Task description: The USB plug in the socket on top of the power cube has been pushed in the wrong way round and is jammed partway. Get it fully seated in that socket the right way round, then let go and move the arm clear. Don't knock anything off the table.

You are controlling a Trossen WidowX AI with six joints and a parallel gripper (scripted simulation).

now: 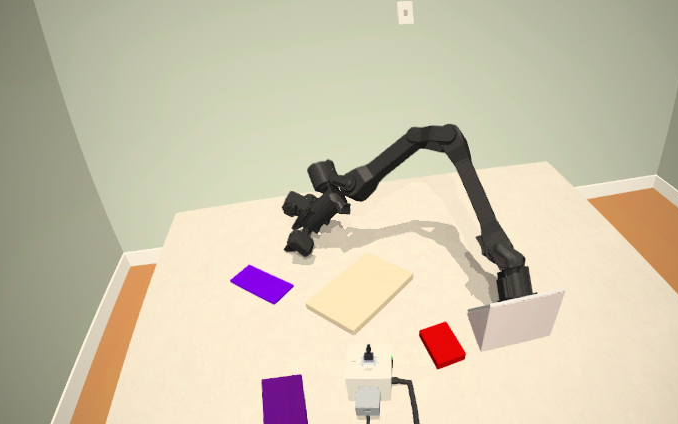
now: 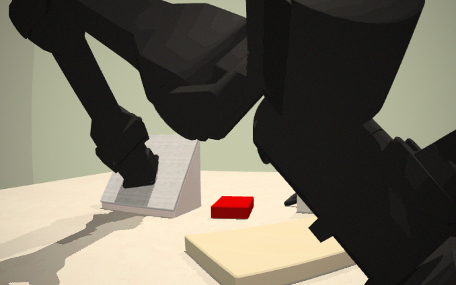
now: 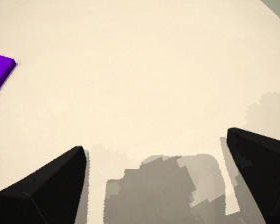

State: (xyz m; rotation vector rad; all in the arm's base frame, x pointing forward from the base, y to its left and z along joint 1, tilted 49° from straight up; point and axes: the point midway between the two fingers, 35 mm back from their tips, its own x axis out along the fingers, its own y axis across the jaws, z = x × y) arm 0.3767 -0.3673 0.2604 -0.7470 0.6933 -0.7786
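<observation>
Now: the USB plug 49 cm to the left of my gripper tip, 9 cm behind it and 8 cm above it. Round my gripper tip: socket (50 cm to the left, 9 cm behind, 6 cm above); cream board (25 cm to the left, 13 cm behind); red block (46 cm to the left, 24 cm behind).
</observation>
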